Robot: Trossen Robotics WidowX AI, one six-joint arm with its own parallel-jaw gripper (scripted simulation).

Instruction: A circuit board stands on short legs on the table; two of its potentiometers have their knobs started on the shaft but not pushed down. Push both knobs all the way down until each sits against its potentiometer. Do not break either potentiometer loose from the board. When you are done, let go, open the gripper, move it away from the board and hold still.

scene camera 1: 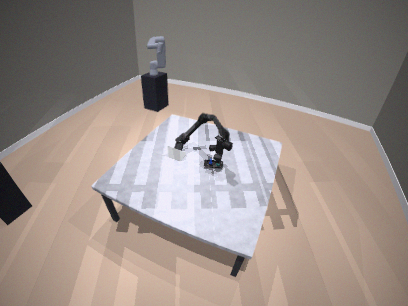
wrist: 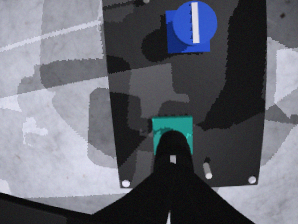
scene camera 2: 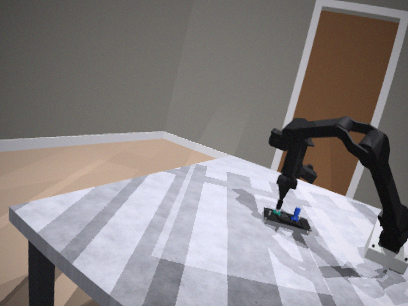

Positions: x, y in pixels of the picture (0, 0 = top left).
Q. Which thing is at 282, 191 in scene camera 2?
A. My gripper.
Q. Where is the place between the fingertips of my gripper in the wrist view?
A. At 173, 172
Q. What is my gripper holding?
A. Nothing.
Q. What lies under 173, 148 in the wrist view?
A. A black knob.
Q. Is my gripper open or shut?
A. Shut.
